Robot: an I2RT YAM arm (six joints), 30 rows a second.
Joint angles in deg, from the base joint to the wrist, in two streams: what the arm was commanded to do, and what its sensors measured. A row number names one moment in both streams.
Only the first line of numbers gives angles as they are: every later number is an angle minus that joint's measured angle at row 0.
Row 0, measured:
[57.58, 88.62, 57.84, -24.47, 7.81, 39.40]
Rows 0 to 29, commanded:
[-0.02, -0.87, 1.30, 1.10, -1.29, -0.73]
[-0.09, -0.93, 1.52, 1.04, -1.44, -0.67]
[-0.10, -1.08, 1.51, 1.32, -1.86, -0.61]
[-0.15, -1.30, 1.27, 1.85, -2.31, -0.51]
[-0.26, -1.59, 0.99, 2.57, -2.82, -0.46]
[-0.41, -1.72, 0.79, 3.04, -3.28, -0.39]
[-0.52, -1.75, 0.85, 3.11, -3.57, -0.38]
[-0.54, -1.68, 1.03, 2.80, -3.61, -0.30]
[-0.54, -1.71, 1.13, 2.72, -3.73, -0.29]
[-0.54, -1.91, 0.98, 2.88, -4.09, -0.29]
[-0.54, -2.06, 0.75, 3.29, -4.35, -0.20]
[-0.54, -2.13, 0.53, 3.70, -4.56, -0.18]
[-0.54, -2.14, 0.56, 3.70, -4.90, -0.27]
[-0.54, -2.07, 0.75, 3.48, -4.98, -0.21]
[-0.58, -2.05, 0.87, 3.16, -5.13, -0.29]
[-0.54, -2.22, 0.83, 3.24, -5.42, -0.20]
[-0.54, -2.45, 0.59, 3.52, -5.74, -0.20]
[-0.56, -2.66, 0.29, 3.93, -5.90, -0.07]
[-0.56, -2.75, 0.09, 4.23, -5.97, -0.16]
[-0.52, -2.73, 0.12, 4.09, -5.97, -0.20]
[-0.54, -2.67, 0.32, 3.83, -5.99, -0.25]
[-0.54, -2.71, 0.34, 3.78, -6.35, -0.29]
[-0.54, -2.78, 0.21, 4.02, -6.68, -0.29]
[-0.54, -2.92, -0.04, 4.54, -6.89, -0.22]
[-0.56, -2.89, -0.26, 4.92, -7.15, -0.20]
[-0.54, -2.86, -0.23, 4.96, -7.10, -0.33]
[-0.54, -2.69, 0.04, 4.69, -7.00, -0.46]
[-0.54, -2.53, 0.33, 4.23, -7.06, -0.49]
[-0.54, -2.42, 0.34, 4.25, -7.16, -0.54]
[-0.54, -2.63, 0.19, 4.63, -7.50, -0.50]
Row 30, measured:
[-0.61, -2.34, -0.08, 1.90, -6.84, -0.18]
